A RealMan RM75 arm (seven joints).
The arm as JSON. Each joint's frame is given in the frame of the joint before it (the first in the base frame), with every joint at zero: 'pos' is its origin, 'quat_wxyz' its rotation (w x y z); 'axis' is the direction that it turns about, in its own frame. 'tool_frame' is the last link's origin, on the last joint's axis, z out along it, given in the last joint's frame.
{
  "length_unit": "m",
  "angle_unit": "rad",
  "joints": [
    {
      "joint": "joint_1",
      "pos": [
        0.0,
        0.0,
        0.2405
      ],
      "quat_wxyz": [
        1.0,
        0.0,
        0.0,
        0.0
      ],
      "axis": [
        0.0,
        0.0,
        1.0
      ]
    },
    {
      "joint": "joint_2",
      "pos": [
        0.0,
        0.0,
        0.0
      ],
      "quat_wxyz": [
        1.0,
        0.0,
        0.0,
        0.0
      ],
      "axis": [
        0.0,
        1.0,
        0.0
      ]
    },
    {
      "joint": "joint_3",
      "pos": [
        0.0,
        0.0,
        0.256
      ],
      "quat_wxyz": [
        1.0,
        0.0,
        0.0,
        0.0
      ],
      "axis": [
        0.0,
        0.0,
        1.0
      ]
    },
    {
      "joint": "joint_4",
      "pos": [
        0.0,
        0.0,
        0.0
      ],
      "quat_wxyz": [
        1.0,
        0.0,
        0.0,
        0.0
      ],
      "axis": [
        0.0,
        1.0,
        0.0
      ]
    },
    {
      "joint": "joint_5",
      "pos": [
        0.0,
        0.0,
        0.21
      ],
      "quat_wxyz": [
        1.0,
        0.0,
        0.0,
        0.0
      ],
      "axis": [
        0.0,
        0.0,
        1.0
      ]
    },
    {
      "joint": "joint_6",
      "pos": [
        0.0,
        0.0,
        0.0
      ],
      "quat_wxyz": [
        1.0,
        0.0,
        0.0,
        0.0
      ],
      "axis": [
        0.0,
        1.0,
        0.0
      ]
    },
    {
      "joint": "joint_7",
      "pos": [
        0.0,
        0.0,
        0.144
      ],
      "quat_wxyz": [
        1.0,
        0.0,
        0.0,
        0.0
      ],
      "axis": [
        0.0,
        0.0,
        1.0
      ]
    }
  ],
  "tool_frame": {
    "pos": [
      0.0,
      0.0,
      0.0
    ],
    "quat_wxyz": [
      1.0,
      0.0,
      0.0,
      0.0
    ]
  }
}
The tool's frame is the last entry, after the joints.
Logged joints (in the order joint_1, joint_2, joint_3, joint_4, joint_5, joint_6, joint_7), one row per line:
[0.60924 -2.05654 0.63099 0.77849 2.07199 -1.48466 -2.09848]
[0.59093 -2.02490 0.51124 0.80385 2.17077 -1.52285 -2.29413]
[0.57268 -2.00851 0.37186 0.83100 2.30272 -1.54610 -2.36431]
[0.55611 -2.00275 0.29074 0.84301 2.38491 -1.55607 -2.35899]
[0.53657 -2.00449 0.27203 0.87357 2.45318 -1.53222 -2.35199]
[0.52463 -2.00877 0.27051 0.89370 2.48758 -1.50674 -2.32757]
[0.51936 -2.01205 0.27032 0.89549 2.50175 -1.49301 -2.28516]
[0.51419 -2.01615 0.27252 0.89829 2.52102 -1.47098 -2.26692]
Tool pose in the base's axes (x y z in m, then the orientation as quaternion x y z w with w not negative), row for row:
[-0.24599 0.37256 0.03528 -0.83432 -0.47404 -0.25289 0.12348]
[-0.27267 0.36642 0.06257 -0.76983 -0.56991 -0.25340 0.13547]
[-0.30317 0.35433 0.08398 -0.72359 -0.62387 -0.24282 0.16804]
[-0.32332 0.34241 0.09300 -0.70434 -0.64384 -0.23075 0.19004]
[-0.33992 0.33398 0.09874 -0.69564 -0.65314 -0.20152 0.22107]
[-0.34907 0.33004 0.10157 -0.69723 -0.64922 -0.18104 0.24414]
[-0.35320 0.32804 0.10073 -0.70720 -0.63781 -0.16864 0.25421]
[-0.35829 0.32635 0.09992 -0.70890 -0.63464 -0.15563 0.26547]
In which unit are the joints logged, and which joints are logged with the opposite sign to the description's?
The joints are logged in radians. Opposite sign: joint_1, joint_6.
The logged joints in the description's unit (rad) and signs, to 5 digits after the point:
[-0.60924 -2.05654 0.63099 0.77849 2.07199 1.48466 -2.09848]
[-0.59093 -2.02490 0.51124 0.80385 2.17077 1.52285 -2.29413]
[-0.57268 -2.00851 0.37186 0.83100 2.30272 1.54610 -2.36431]
[-0.55611 -2.00275 0.29074 0.84301 2.38491 1.55607 -2.35899]
[-0.53657 -2.00449 0.27203 0.87357 2.45318 1.53222 -2.35199]
[-0.52463 -2.00877 0.27051 0.89370 2.48758 1.50674 -2.32757]
[-0.51936 -2.01205 0.27032 0.89549 2.50175 1.49301 -2.28516]
[-0.51419 -2.01615 0.27252 0.89829 2.52102 1.47098 -2.26692]

